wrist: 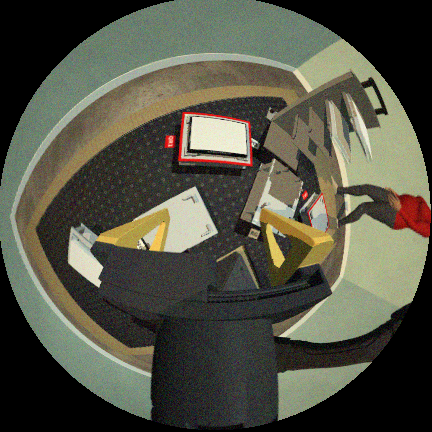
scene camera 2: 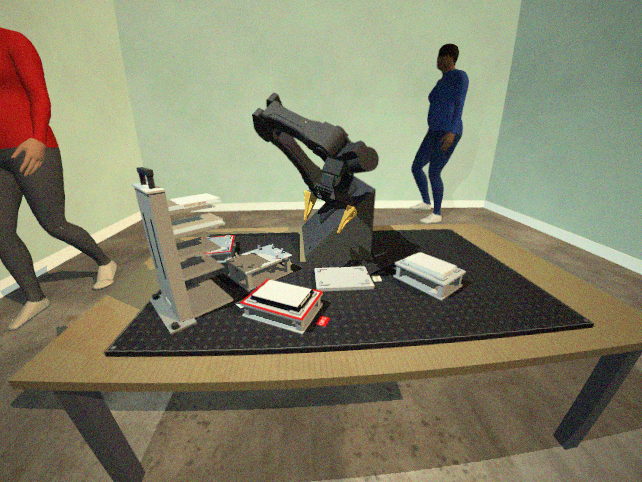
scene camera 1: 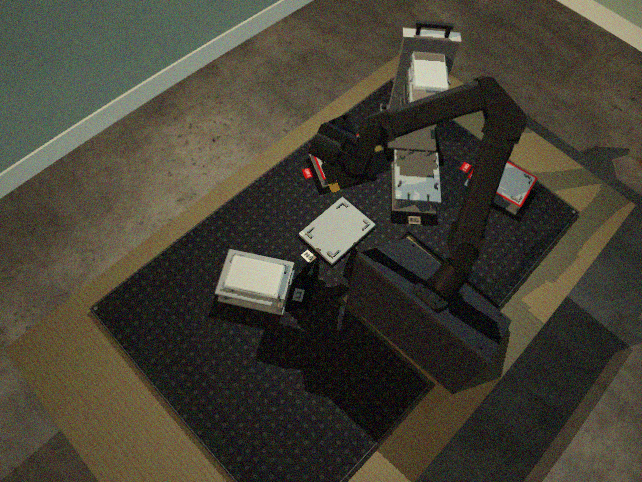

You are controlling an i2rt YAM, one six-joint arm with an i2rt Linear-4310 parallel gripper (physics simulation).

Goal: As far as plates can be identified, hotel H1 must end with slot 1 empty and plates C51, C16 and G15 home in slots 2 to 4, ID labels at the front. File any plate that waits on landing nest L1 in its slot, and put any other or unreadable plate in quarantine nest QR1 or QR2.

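Places are measured from the arm's base along level axes (x ahead, y left, z up), in metres.
Pixels of known places: gripper, between the fingertips: (wrist: 214, 212) (scene camera 2: 321, 227); arm's base, origin of its link: (scene camera 2: 338, 203) (scene camera 1: 437, 293).
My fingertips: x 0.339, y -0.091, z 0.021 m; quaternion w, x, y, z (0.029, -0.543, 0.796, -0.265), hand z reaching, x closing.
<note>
For each thing: its top centre in the pictures, then the offset to it from my fingertips.
- Nest QR1, centre of its top: (wrist: 218, 135) (scene camera 2: 282, 295) (scene camera 1: 344, 153) dy -0.100, dx +0.115, dz -0.132 m
- white-topped plate, centre of its top: (wrist: 219, 133) (scene camera 2: 282, 292) dy -0.100, dx +0.115, dz -0.124 m
- marked RG, centre of its top: (wrist: 286, 199) (scene camera 1: 418, 171) (scene camera 2: 258, 252) dy -0.185, dx -0.073, dz -0.102 m
- flat white station, centre of its top: (wrist: 174, 227) (scene camera 1: 337, 227) (scene camera 2: 342, 274) dy +0.067, dx -0.026, dz -0.160 m
- second red-edged nest, centre of its top: (scene camera 1: 503, 176) (scene camera 2: 215, 242) (wrist: 321, 220) dy -0.370, dx -0.236, dz -0.132 m
Hotel H1 (scene camera 1: 431, 45) (scene camera 2: 173, 259) (wrist: 305, 102) is upright; a white plate (scene camera 1: 429, 71) (scene camera 2: 194, 200) lies on its top shelf, and another plate (scene camera 2: 199, 223) seems to lie on the shelf below. The two lower shelves look empty. Nest QR1 (scene camera 1: 318, 169) (scene camera 2: 310, 314) (wrist: 183, 135) holds a white-topped plate (scene camera 2: 282, 294) (wrist: 218, 135); its side tag (wrist: 255, 143) is unreadable. A white plate (scene camera 1: 254, 276) (scene camera 2: 431, 264) (wrist: 84, 265) sits on a raised nest, apparently L1; its label is unreadable. My gripper (scene camera 1: 356, 167) (scene camera 2: 323, 226) (wrist: 214, 212) is open and empty above the mat.
A raised stand marked RG (scene camera 1: 416, 204) (wrist: 275, 182) stands between hotel and arm base (scene camera 1: 425, 316) (scene camera 2: 339, 238). A flat white station (scene camera 1: 337, 229) (scene camera 2: 344, 278) (wrist: 187, 225) lies near the base. A second red-edged nest (scene camera 1: 517, 184) (scene camera 2: 222, 243) (wrist: 318, 212), apparently QR2, shows no plate.
</note>
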